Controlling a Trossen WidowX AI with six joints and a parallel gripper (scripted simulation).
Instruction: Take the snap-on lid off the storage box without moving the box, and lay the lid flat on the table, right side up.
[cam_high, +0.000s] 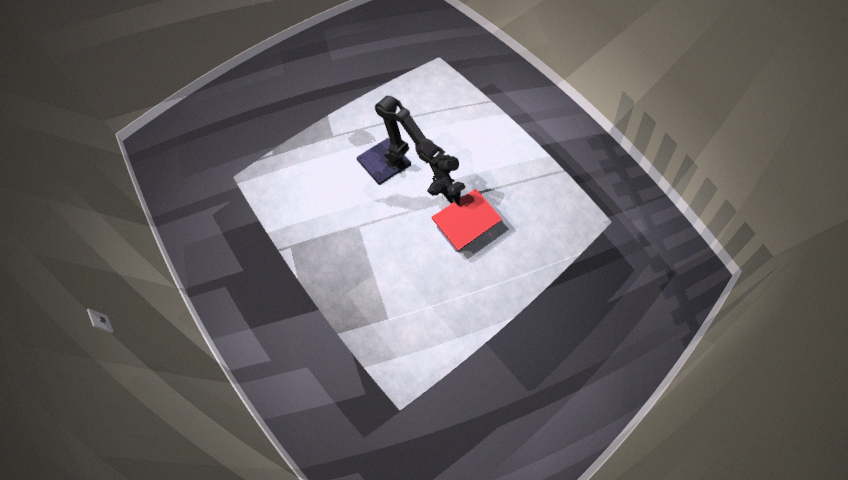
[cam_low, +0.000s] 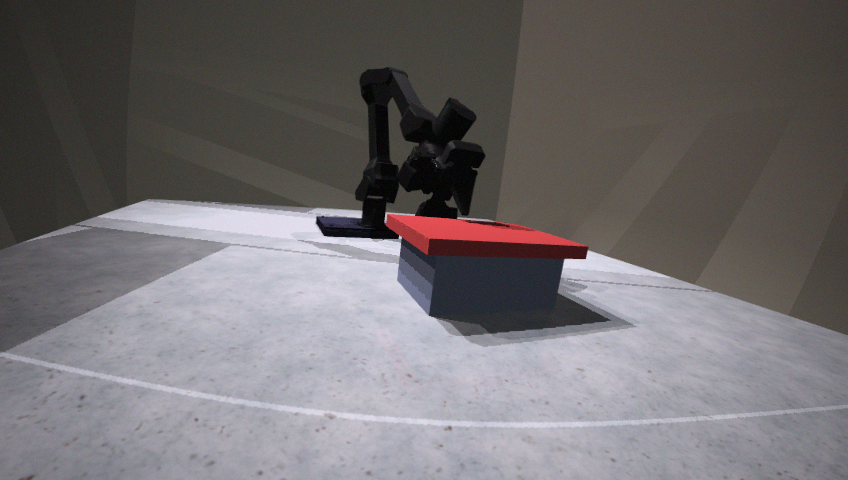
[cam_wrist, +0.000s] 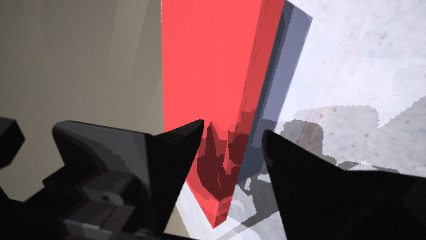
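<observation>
My gripper tip is 80 mm short of the red lid and 10 mm to the left of it. Also, from my gripper tip: storage box 80 mm ahead, 10 mm to the right, 40 mm below.
</observation>
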